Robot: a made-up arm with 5 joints.
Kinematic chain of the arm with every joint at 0, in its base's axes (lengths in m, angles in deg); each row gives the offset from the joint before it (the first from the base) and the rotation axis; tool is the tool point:
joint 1: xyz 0 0 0.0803 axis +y
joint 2: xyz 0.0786 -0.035 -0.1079 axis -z
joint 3: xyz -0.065 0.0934 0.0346 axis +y
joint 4: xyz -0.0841 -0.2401 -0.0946 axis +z
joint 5: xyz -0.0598 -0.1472 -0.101 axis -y
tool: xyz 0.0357 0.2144 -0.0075
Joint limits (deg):
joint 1: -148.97..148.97
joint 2: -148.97..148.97
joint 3: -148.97..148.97
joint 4: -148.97..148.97
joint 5: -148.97..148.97
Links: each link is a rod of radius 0.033 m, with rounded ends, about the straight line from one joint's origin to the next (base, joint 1, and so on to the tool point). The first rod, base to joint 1, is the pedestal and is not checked.
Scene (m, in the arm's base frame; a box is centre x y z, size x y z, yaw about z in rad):
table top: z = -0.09
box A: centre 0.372 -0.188 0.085 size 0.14 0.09 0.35 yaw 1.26
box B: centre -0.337 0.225 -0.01 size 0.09 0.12 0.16 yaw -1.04
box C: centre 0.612 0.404 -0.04 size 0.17 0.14 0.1 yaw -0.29
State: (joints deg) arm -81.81 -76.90 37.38 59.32 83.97
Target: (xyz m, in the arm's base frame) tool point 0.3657 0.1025 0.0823
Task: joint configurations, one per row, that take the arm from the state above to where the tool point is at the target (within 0.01 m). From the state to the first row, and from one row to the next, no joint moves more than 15 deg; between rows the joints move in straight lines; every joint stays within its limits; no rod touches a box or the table.
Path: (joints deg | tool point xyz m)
1: -82.43 -86.92 24.10 60.47 84.95 | 0.1795 -0.3259 0.2779
2: -83.04 -96.95 10.81 61.61 85.93 | 0.2306 -0.2729 0.3215
3: -83.66 -106.97 -2.47 62.76 86.91 | 0.2721 -0.2031 0.3499
4: -84.27 -116.99 -15.76 63.91 87.89 | 0.3020 -0.1233 0.3580
5: -74.37 -127.65 -26.95 70.42 86.69 | 0.3606 -0.0401 0.2901
6: -64.46 -138.31 -38.15 76.92 85.48 | 0.3848 0.0379 0.1923
7: -54.55 -148.97 -49.35 83.43 84.28 | 0.3657 0.1025 0.0823

